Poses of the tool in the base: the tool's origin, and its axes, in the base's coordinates. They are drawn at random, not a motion.
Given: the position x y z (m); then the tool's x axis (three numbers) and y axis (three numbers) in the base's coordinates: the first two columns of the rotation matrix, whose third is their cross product.
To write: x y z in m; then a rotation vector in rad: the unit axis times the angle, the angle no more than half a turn. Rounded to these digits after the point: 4 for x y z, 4 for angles.
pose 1, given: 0.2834 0.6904 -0.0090 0.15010 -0.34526 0.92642 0.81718 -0.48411 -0.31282
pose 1, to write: 0.2834 0.6904 -0.0090 -1.4639 -0.4849 -1.5237
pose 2, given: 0.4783 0.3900 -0.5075 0.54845 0.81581 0.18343 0.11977 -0.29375 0.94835
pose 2, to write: 0.4783 0.3900 -0.5075 1.7535 0.7808 0.8438
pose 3, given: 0.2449 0.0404 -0.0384 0.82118 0.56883 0.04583 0.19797 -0.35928 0.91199
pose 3, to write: 0.2449 0.0404 -0.0384 1.9340 0.5730 0.4342
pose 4, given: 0.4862 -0.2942 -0.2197 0.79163 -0.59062 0.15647 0.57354 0.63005 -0.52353
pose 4, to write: 0.4862 -0.2942 -0.2197 -0.5885 0.0310 -0.6666
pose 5, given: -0.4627 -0.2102 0.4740 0.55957 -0.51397 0.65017 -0.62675 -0.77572 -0.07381
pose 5, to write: -0.4627 -0.2102 0.4740 2.6246 -0.9684 1.0124
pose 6, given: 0.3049 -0.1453 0.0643 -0.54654 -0.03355 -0.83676 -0.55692 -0.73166 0.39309
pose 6, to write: 0.3049 -0.1453 0.0643 -1.2805 0.9405 2.3290
